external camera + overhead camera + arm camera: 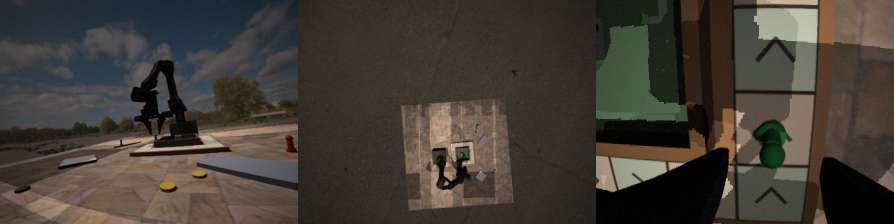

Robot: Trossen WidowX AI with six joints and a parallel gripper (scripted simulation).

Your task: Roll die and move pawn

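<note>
The green pawn lies 2 cm below my gripper tip. Round my gripper tip: white die (6 cm ahead, 11 cm to the left, 2 cm below); then large grey slab (35 cm ahead, 22 cm to the left, 4 cm below); then blue pawn (7 cm behind, 22 cm to the right, 3 cm below).
</note>
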